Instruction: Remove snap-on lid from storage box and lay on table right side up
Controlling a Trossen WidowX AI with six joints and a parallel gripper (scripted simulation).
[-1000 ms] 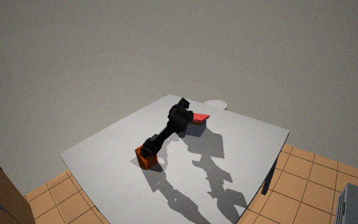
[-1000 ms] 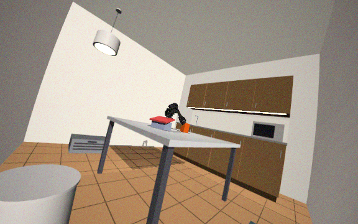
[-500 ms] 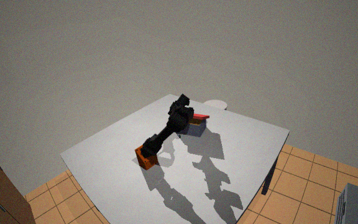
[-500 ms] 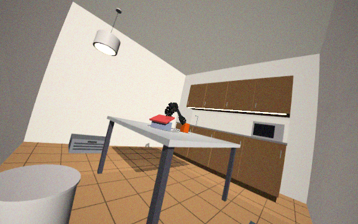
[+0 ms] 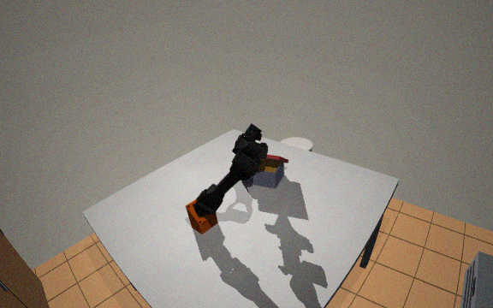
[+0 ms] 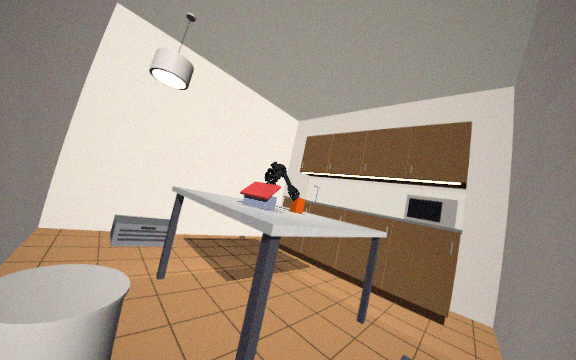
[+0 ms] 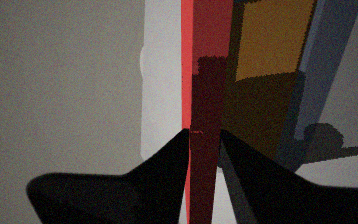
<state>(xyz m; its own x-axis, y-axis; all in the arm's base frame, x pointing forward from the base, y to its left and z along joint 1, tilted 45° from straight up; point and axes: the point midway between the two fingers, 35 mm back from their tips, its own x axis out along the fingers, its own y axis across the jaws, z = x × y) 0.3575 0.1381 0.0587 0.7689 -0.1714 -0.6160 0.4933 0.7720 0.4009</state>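
My gripper tip is now 6 cm short of the red lid, 3 cm to the right of it and 4 cm above it. Round my gripper tip: storage box 4 cm ahead, 2 cm to the left, 12 cm below.
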